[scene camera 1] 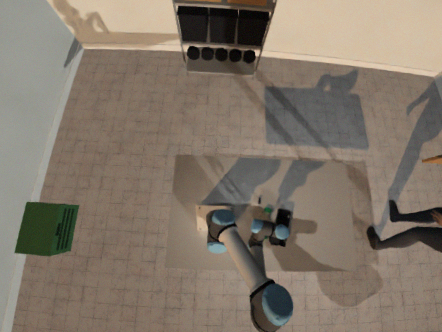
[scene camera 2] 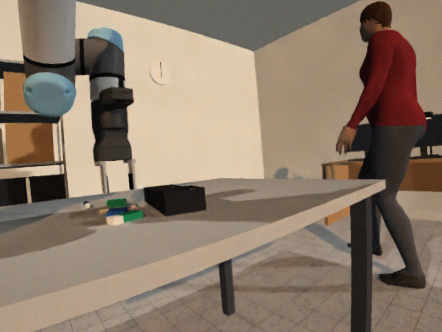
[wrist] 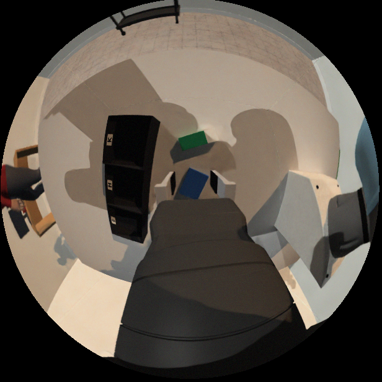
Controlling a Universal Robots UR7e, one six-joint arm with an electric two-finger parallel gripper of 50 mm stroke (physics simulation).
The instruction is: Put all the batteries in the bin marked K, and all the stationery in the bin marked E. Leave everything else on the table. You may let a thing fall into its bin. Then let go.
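Places are measured from the arm's base along level axes (x back, y left, z down), in centimetres.
Pixels of known places: gripper, between the fingertips: (scene camera 2: 119,191).
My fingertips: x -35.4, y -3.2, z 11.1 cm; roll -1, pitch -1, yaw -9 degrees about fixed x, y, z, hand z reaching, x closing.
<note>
Behind a point stands the place of what it marks.
My gripper (scene camera 2: 118,190) {x -35.4, y -3.2, z 11.1 cm} (wrist: 192,177) is open and empty, fingers pointing down above the table. A flat blue block (scene camera 2: 116,212) {x -34.3, y -3.3, z 15.4 cm} (wrist: 193,183) lies below, showing between the fingertips in the wrist view. A green block (scene camera 2: 133,215) {x -36.4, y -9.7, z 15.4 cm} (wrist: 193,140) with a whitish end lies near it. Another green piece (scene camera 1: 268,210) {x -36.7, y 10.8, z 14.3 cm} (scene camera 2: 116,203) {x -36.3, y 9.8, z 15.3 cm} lies on the blue block's other side. A small white and dark cylinder (scene camera 2: 87,204) {x -29.4, y 14.3, z 15.1 cm} lies farther off. The black bins are marked K (wrist: 109,150), H (wrist: 109,192) and E (wrist: 113,227); their insides are too dark to read.
The joined black bins (scene camera 1: 283,218) {x -49.0, y 6.9, z 15.5 cm} (scene camera 2: 175,200) {x -44.2, y -11.9, z 13.4 cm} stand beside the loose things. A small tan piece (scene camera 2: 133,206) {x -39.3, y 3.6, z 15.7 cm} lies near the green one. The robot's base plate (scene camera 1: 201,218) {x 10.3, y -2.1, z 0.6 cm} is on the opposite side. A person (scene camera 2: 395,80) in red stands beyond the table (scene camera 2: 300,200) {x -68.6, y -21.7, z 16.2 cm}.
</note>
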